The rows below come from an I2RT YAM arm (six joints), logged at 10 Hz.
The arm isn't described. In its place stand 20 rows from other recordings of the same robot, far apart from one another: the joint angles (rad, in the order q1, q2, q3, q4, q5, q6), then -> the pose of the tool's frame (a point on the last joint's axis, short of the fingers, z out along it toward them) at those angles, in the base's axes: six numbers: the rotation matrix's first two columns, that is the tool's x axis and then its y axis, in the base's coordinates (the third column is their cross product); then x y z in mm.
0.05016, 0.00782, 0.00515, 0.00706, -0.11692, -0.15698 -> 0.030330 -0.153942 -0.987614 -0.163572 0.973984 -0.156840 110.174 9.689 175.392
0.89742, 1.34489, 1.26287, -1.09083, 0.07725, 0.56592 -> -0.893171 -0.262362 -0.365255 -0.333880 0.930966 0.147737 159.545 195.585 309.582
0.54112, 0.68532, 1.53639, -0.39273, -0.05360, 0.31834 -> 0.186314 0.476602 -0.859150 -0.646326 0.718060 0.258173 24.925 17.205 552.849
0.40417, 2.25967, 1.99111, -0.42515, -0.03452, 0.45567 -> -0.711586 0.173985 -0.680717 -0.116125 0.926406 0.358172 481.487 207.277 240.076
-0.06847, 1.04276, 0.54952, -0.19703, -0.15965, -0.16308 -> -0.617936 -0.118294 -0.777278 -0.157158 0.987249 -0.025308 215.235 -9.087 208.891
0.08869, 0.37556, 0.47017, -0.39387, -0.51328, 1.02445 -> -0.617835 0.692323 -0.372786 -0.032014 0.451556 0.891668 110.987 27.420 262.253
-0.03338, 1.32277, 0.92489, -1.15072, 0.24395, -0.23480 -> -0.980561 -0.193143 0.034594 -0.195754 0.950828 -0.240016 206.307 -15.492 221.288
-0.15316, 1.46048, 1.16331, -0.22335, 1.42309, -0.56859 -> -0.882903 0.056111 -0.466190 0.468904 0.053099 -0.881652 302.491 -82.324 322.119
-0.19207, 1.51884, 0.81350, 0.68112, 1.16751, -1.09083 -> -0.878040 -0.183872 -0.441856 0.430279 0.100930 -0.897036 307.543 -93.164 261.867
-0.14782, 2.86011, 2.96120, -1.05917, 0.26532, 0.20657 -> -0.732221 0.309142 -0.606864 0.451054 0.887742 -0.092003 565.986 -93.717 182.610
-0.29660, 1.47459, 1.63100, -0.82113, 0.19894, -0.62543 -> -0.733068 -0.376066 -0.566733 0.007518 0.828709 -0.559629 297.291 -98.213 406.540
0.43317, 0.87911, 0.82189, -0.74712, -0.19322, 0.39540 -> -0.808621 0.042518 -0.586791 -0.239866 0.886900 0.394807 156.147 79.744 284.242
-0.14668, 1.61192, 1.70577, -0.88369, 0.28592, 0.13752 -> -0.649832 0.228956 -0.724774 0.429775 0.897165 -0.101922 340.113 -60.398 383.158
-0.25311, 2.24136, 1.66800, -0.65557, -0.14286, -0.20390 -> -0.934051 0.034576 -0.355462 0.012784 0.997902 0.063473 445.689 -110.045 134.925
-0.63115, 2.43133, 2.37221, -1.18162, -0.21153, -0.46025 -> -0.916146 0.131692 -0.378594 0.128421 0.991137 0.034000 410.945 -291.093 228.124
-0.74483, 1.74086, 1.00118, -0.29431, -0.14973, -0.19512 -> -0.738885 0.420477 -0.526544 0.480028 0.876850 0.026606 255.000 -227.883 159.030
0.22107, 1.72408, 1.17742, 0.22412, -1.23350, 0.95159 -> -0.949676 0.062784 -0.306878 -0.297074 0.130098 0.945950 365.484 116.573 271.111
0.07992, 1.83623, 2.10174, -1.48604, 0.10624, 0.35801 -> -0.892027 0.278108 -0.356293 0.287704 0.957340 0.026956 346.657 23.977 387.685
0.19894, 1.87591, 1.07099, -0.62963, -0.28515, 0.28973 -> -0.995596 0.078954 -0.050543 0.059825 0.950188 0.305883 318.640 74.456 123.149
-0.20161, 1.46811, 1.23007, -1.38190, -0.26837, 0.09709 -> -0.954000 0.290385 0.074565 0.299731 0.918242 0.258831 236.889 -38.782 268.454
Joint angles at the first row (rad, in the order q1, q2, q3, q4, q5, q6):
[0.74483, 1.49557, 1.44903, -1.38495, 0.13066, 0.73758]
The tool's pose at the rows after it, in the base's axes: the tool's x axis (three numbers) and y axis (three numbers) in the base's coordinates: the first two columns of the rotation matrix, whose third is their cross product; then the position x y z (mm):
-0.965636 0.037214 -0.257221 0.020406 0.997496 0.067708 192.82 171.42 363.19
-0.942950 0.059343 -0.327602 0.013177 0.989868 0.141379 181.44 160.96 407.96
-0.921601 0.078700 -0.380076 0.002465 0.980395 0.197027 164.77 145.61 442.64
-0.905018 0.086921 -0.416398 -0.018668 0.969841 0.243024 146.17 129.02 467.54
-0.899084 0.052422 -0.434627 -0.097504 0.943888 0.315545 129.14 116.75 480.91
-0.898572 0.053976 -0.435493 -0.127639 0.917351 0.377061 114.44 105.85 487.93
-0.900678 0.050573 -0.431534 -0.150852 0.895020 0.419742 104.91 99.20 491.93
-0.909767 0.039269 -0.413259 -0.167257 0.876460 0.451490 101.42 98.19 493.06
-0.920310 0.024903 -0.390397 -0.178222 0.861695 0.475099 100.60 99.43 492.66
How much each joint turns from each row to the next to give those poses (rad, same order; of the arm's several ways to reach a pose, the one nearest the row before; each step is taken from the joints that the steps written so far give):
[0.00002, -0.00839, 0.17510, -0.08736, 0.00114, 0.02100]
[-0.00002, -0.01985, 0.16710, -0.08089, -0.00076, 0.00113]
[0.00001, -0.02632, 0.13309, -0.07702, -0.00038, -0.00038]
[0.00038, -0.03164, 0.09769, -0.06371, -0.00954, -0.00801]
[0.00001, -0.05147, 0.02370, 0.00035, -0.07133, -0.04501]
[0.00002, -0.04924, -0.00040, 0.00000, -0.05492, 0.00002]
[0.00001, -0.03054, -0.00005, 0.00003, -0.04424, -0.00037]
[-0.00001, -0.00836, 0.00005, -0.00002, -0.04578, -0.00001]
[-0.00002, -0.00001, -0.00270, 0.00001, -0.04160, -0.00040]

